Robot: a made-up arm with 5 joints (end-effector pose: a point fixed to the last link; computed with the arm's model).
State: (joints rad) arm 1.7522 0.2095 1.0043 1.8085 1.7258
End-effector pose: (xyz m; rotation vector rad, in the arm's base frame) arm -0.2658 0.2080 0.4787 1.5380 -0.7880 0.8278
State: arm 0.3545 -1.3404 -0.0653 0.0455 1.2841
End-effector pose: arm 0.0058 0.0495 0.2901 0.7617 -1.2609 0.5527
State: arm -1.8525 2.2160 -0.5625 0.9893 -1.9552
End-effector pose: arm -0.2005 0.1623 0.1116 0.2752 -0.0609 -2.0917
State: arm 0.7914 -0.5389 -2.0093 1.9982 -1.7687
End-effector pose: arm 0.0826 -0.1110 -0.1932 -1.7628 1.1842 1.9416
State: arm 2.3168 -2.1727 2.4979 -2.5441 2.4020
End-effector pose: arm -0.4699 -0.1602 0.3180 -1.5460 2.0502 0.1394
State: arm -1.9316 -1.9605 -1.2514 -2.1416 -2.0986
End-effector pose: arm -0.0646 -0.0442 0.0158 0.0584 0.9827 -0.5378
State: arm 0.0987 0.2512 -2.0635 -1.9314 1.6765
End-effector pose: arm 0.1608 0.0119 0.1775 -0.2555 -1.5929 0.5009
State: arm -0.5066 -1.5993 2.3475 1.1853 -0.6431
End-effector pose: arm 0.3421 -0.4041 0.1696 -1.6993 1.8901 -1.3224
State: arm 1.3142 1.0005 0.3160 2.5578 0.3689
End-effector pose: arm -0.1560 -0.1165 0.4660 1.1834 -0.4785 1.1085
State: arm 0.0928 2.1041 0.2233 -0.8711 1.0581
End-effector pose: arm 0.1141 -0.2126 -0.0192 -0.0997 1.3405 -1.6724
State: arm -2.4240 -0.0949 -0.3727 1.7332 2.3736
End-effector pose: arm 0.1262 -0.1920 0.3165 1.5261 -2.3422 -1.3008
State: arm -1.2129 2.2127 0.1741 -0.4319 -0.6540
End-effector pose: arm 0.2978 0.0940 0.0148 -2.0354 1.5771 0.8214
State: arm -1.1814 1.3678 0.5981 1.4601 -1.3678
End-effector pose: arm 0.3312 0.3109 0.3032 0.0257 0.0355 2.1450
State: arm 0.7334 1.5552 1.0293 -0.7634 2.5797
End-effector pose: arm -0.0439 -0.5235 0.0035 -0.8248 1.2897 2.1020
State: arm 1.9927 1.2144 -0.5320 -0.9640 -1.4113
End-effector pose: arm -0.2502 -0.2563 0.2492 -0.2242 2.6186 -0.5807
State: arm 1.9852 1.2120 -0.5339 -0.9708 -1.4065
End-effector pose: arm -0.2483 -0.2574 0.2506 -0.2358 2.6221 -0.5885
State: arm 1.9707 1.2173 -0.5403 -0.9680 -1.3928
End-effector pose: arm -0.2430 -0.2601 0.2488 -0.2562 2.6103 -0.5908
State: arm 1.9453 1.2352 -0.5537 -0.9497 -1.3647
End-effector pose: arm -0.2326 -0.2650 0.2416 -0.2883 2.5738 -0.5831
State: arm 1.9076 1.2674 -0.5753 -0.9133 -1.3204
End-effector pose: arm -0.2159 -0.2713 0.2283 -0.3291 2.5092 -0.5613
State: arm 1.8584 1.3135 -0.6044 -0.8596 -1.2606
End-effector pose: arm -0.1930 -0.2767 0.2095 -0.3691 2.4186 -0.5223
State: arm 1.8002 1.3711 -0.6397 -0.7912 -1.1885
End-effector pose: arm -0.1652 -0.2787 0.1868 -0.3978 2.3095 -0.4642
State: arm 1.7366 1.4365 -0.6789 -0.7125 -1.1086
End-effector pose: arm -0.1345 -0.2747 0.1624 -0.4067 2.1925 -0.3882
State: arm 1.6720 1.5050 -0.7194 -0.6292 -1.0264
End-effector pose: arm -0.1042 -0.2638 0.1392 -0.3931 2.0796 -0.2994
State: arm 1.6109 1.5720 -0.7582 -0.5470 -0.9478
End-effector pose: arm -0.0772 -0.2473 0.1195 -0.3597 1.9803 -0.2048
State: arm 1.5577 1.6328 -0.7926 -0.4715 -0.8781
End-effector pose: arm -0.0557 -0.2279 0.1048 -0.3140 1.9004 -0.1139
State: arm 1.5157 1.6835 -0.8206 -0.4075 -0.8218
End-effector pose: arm -0.0402 -0.2090 0.0950 -0.2653 1.8412 -0.0350
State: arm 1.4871 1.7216 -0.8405 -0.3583 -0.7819
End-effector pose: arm -0.0304 -0.1937 0.0893 -0.2216 1.8013 0.0257
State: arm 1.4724 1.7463 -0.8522 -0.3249 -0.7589
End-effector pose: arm -0.0252 -0.1834 0.0863 -0.1882 1.7770 0.0654
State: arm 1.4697 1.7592 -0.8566 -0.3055 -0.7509
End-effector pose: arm -0.0232 -0.1782 0.0849 -0.1659 1.7643 0.0860
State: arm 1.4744 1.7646 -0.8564 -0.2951 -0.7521
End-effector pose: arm -0.0232 -0.1764 0.0841 -0.1514 1.7585 0.0943
